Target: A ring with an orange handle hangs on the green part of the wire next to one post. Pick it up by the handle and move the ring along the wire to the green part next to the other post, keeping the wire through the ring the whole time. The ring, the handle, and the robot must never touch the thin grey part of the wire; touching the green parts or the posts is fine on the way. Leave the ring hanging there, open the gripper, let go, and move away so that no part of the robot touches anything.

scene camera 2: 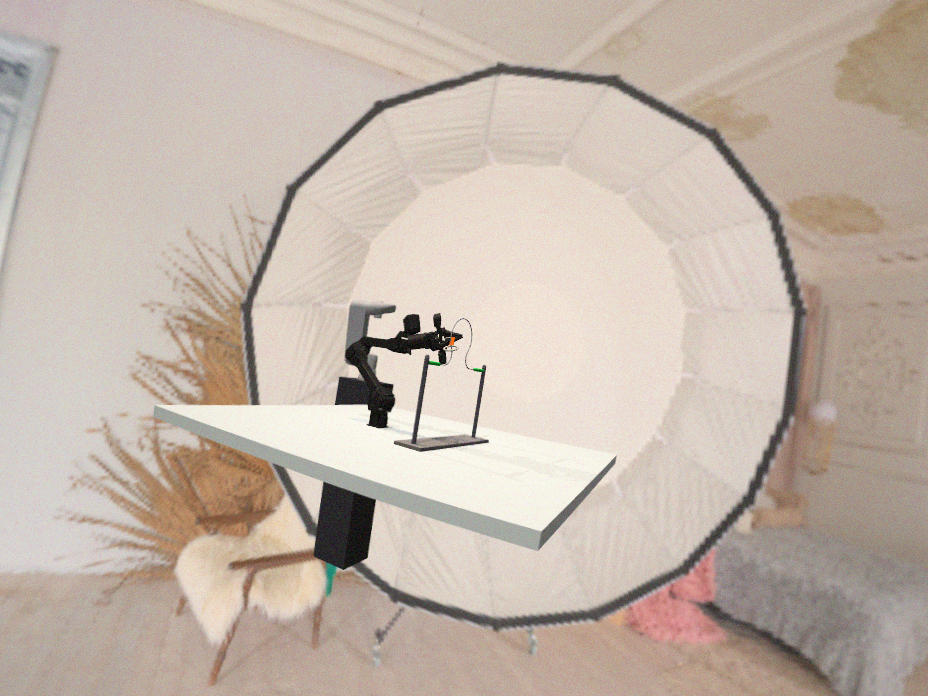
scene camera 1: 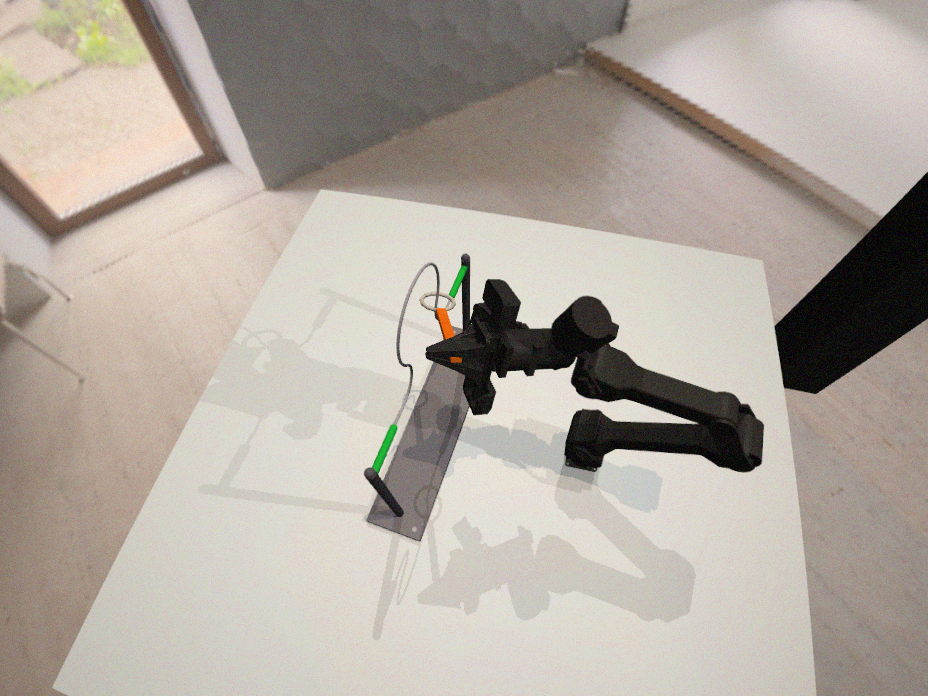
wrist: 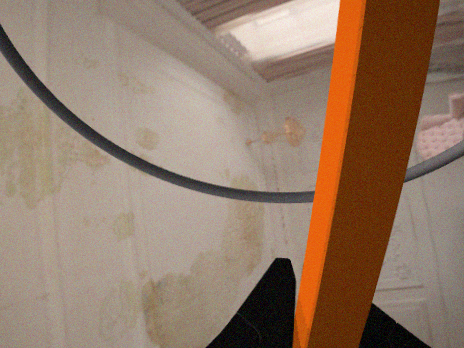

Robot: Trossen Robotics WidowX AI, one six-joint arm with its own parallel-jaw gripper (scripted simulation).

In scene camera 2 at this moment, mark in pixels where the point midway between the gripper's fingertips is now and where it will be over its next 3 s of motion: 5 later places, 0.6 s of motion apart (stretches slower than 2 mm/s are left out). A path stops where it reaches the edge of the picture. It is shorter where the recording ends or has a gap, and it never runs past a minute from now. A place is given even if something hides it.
My gripper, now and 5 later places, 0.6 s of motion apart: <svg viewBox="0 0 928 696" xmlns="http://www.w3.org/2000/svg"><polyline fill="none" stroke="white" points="462,336 462,334 462,337 461,341 460,345 459,348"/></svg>
